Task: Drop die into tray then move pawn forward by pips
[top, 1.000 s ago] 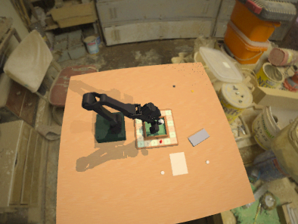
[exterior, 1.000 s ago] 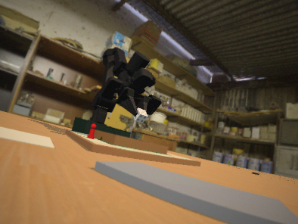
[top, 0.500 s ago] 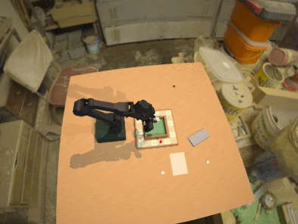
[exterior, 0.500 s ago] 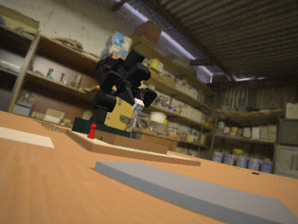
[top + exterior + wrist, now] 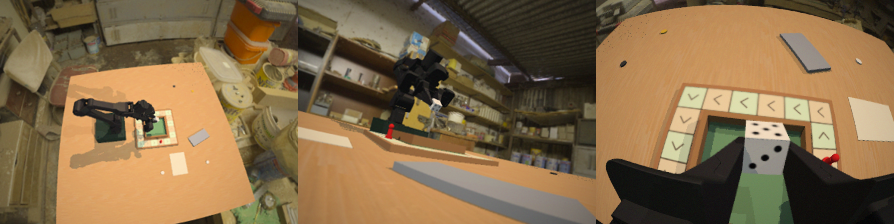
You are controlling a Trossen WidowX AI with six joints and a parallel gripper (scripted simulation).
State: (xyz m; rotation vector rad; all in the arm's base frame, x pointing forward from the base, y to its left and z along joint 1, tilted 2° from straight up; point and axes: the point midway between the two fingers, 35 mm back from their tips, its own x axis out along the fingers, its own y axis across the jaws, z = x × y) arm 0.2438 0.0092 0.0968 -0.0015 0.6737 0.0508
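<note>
Right now my gripper tip is 10 mm above the white die. Round my gripper tip: green dice tray (120 mm below); cream card (270 mm to the right, 130 mm below, 120 mm ahead); red pawn (110 mm to the right, 100 mm below, 20 mm ahead).
</note>
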